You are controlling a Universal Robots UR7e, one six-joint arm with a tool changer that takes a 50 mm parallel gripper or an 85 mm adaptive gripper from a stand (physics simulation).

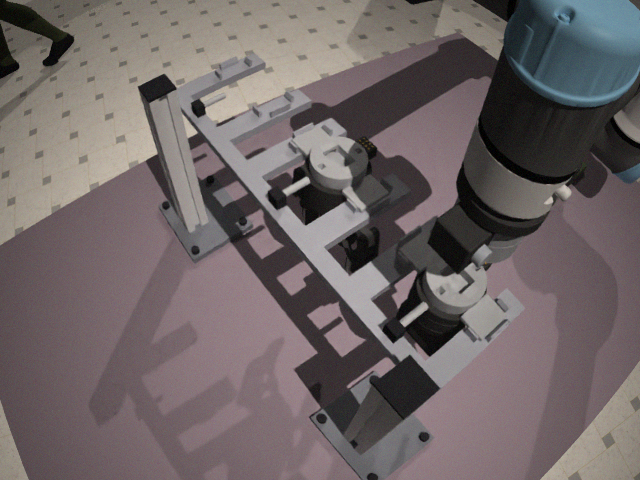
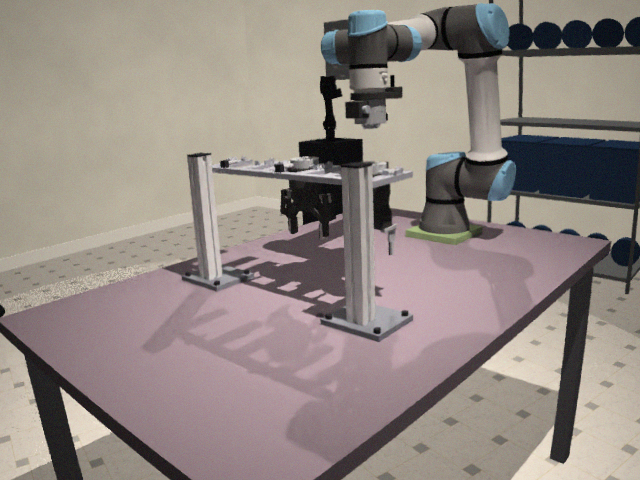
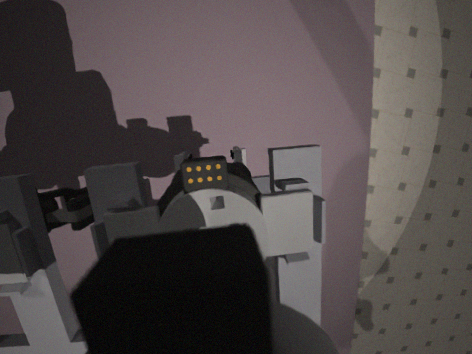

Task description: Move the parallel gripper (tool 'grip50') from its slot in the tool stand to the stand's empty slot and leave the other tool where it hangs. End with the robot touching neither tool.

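Frame: origin at the arm's base, x ahead, y left, z up, level; centimetres.
Where they show: arm's base, link origin: (image 2: 444, 227).
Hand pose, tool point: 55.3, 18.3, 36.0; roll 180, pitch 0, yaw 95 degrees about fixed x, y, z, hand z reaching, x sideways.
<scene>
Each offset is from my tool point to the top centre of the thing, as dx, dy, dz. "pt": to the spot under its first point. Level surfaces: height alone.
The arm's tool changer (image 1: 502, 249) (image 2: 374, 112) carries no tool and is above the parallel gripper's round top plate @(pt +0.1, +0.9, -9.2) (image 1: 459, 289) (image 3: 237, 212), with a visible gap. The parallel gripper (image 2: 382, 206) (image 3: 210, 155) hangs in the near end slot of the tool stand (image 1: 330, 271) (image 2: 360, 248). Its fingertips stand apart with nothing seen between them; it is open. The adaptive gripper (image 1: 336, 167) (image 2: 315, 193) hangs in the middle slot, its black fingers below the rail. The far end slot, beside a forked arm (image 1: 276, 114), is empty. The changer's dark block (image 3: 185, 295) hides part of the top plate.
Two upright posts @(pt +14.8, -38.7, -20.1) (image 1: 178, 160) (image 2: 204, 222) carry the stand at its ends, on the pink table @(dz -38.0) (image 1: 93, 289) (image 2: 170, 413). Small black-headed pins @(pt +9.8, -16.9, -8.2) (image 1: 277, 196) stick out at the slots. A dark column with a black arm (image 2: 329, 105) rises behind the stand. A shelf unit (image 2: 568, 122) stands at the right.
</scene>
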